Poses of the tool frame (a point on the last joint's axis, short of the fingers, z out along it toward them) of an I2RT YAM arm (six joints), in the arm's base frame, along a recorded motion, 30 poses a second.
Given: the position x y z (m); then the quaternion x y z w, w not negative.
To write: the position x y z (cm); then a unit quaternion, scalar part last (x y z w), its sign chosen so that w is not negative. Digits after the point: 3 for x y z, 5 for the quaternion.
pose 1, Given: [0.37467, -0.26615, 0.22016, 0.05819, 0.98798, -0.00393, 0.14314]
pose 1, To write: [37.467, -26.615, 22.016, 0.05819, 0.98798, -0.00393, 0.14314]
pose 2, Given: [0.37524, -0.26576, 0.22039, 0.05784, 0.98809, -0.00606, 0.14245]
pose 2, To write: [37.524, -26.576, 22.039, 0.05784, 0.98809, -0.00606, 0.14245]
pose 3, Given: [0.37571, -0.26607, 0.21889, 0.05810, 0.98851, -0.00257, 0.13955]
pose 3, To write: [37.571, -26.607, 21.889, 0.05810, 0.98851, -0.00257, 0.13955]
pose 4, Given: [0.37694, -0.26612, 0.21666, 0.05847, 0.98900, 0.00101, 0.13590]
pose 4, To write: [37.694, -26.612, 21.666, 0.05847, 0.98900, 0.00101, 0.13590]
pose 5, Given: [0.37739, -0.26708, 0.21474, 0.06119, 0.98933, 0.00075, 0.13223]
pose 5, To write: [37.739, -26.708, 21.474, 0.06119, 0.98933, 0.00075, 0.13223]
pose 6, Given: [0.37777, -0.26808, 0.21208, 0.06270, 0.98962, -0.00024, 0.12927]
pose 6, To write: [37.777, -26.808, 21.208, 0.06270, 0.98962, -0.00024, 0.12927]
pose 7, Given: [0.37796, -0.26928, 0.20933, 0.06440, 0.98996, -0.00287, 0.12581]
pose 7, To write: [37.796, -26.928, 20.933, 0.06440, 0.98996, -0.00287, 0.12581]
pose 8, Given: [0.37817, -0.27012, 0.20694, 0.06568, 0.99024, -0.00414, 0.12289]
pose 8, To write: [37.817, -27.012, 20.694, 0.06568, 0.99024, -0.00414, 0.12289]
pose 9, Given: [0.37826, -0.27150, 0.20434, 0.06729, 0.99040, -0.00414, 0.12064]
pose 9, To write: [37.826, -27.150, 20.434, 0.06729, 0.99040, -0.00414, 0.12064]
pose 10, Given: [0.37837, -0.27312, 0.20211, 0.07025, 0.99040, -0.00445, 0.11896]
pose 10, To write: [37.837, -27.312, 20.211, 0.07025, 0.99040, -0.00445, 0.11896]
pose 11, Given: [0.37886, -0.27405, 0.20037, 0.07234, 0.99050, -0.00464, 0.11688]
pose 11, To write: [37.886, -27.405, 20.037, 0.07234, 0.99050, -0.00464, 0.11688]
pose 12, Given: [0.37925, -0.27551, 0.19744, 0.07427, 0.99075, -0.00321, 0.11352]
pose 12, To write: [37.925, -27.551, 19.744, 0.07427, 0.99075, -0.00321, 0.11352]
